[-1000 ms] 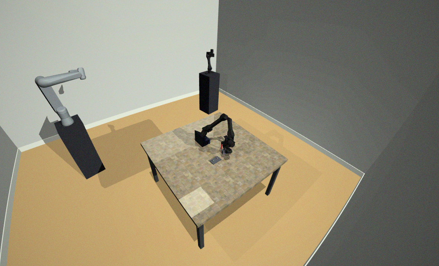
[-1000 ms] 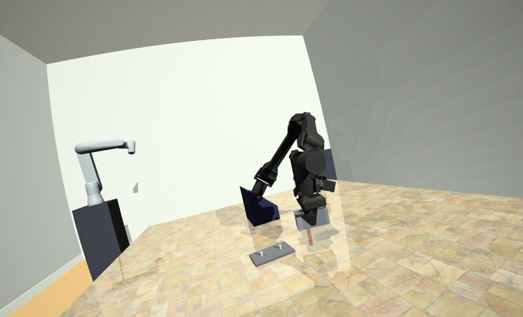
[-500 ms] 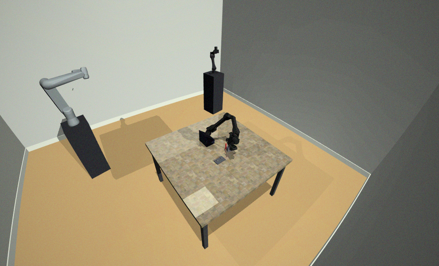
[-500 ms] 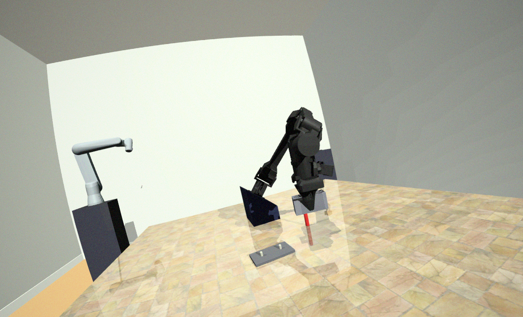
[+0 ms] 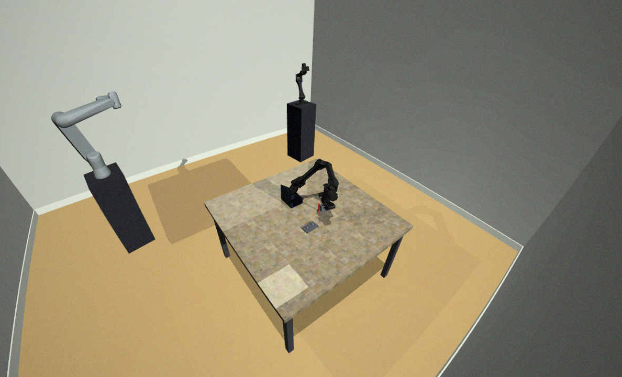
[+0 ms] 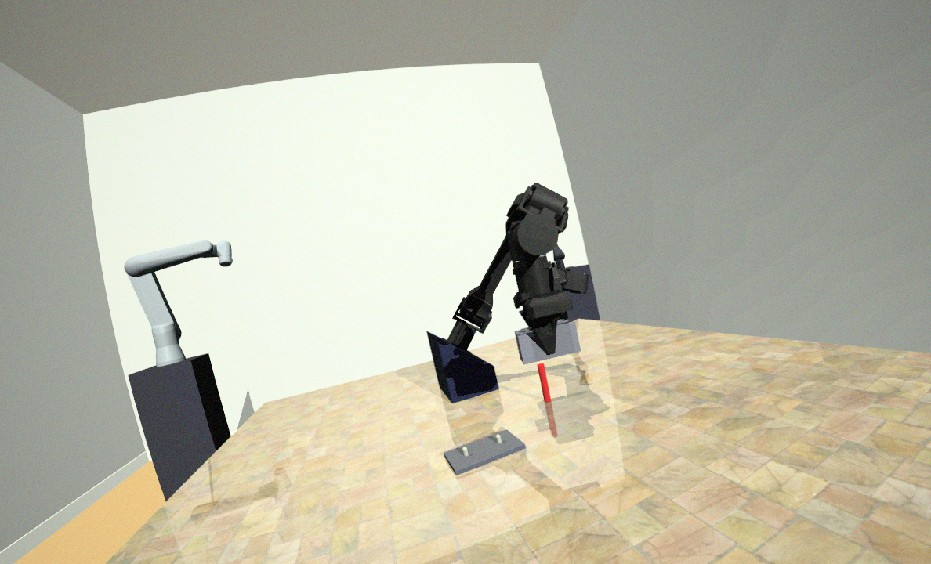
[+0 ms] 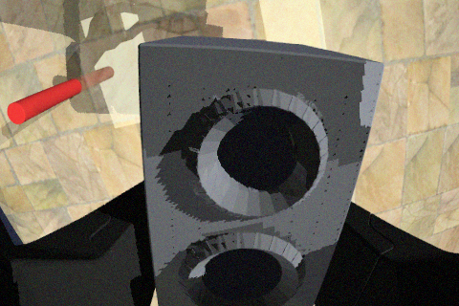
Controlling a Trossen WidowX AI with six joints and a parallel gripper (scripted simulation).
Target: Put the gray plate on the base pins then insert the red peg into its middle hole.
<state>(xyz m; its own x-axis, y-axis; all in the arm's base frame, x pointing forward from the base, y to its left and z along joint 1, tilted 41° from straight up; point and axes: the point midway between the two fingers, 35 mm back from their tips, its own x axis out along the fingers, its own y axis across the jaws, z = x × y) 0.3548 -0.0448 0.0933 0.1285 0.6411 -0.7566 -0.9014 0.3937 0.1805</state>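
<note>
My gripper tip is now 40 mm past the base, 140 mm to the left of it and 130 mm above it. The rest, counted from my gripper tip: red peg (120 mm behind, 60 mm to the left, 100 mm below); then gray plate (30 mm above).
</note>
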